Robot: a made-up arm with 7 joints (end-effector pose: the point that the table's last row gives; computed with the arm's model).
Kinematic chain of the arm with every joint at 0, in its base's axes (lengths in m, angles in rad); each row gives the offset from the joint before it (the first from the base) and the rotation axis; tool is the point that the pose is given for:
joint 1: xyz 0 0 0.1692 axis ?
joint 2: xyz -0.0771 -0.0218 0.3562 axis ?
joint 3: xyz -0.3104 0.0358 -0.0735 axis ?
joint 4: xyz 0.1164 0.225 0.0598 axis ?
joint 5: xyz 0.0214 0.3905 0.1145 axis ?
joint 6: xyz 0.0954 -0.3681 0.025 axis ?
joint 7: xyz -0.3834 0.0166 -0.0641 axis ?
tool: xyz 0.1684 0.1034 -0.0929
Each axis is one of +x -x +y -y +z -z.
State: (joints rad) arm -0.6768 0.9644 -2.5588 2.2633 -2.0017 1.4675 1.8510
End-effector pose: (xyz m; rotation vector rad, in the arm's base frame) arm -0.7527 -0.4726 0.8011 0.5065 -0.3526 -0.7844
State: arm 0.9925 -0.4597 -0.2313 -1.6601 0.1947 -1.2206 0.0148
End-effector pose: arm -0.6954 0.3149 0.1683 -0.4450 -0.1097 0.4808
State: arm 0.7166 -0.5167 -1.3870 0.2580 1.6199 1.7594 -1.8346
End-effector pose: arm -0.6283 0.1609 0.9133 -2.5811 0.2128 -1.1468
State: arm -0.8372 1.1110 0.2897 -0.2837 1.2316 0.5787 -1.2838
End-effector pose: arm 0.0839 0.4239 0.6185 -1.2263 1.6074 -1.7001
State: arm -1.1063 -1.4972 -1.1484 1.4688 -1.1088 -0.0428 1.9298
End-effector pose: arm -0.4056 -0.4826 0.4621 0.4953 -2.2898 -1.0554
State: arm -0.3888 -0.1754 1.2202 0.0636 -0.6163 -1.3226 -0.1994
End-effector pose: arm -0.2623 0.3653 0.4303 -1.3384 1.3925 0.1671
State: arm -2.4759 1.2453 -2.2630 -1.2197 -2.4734 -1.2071 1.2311
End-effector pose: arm -0.9105 -0.5817 -0.2694 -2.7491 -0.2936 1.4685
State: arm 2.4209 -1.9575 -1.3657 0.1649 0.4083 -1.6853 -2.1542
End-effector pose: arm 0.3693 0.4605 -0.1328 -0.8194 -2.4251 -1.1646
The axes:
joint 1: -x
joint 2: -z
joint 3: -x
joint 4: +y
joint 5: -z
joint 6: -y
joint 7: +x

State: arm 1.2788 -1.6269 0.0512 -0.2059 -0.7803 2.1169 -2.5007
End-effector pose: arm -0.5826 0.4806 0.0078 -0.7331 -1.1939 0.3340
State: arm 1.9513 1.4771 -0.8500 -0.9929 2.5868 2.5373 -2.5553
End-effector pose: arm 0.7256 0.4675 -0.6228 -1.5444 -1.8618 1.5430
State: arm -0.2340 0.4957 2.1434 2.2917 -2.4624 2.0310 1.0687
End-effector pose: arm -0.4598 -0.1210 -0.4119 1.0006 -1.4007 -0.6107
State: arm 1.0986 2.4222 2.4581 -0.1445 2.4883 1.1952 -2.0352
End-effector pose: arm -0.1548 0.2048 -0.7289 -0.4217 0.1481 -0.6363
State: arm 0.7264 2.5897 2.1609 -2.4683 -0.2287 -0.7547 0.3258
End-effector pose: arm 0.0018 0.3053 -0.0267 -1.5047 1.0045 -0.6325
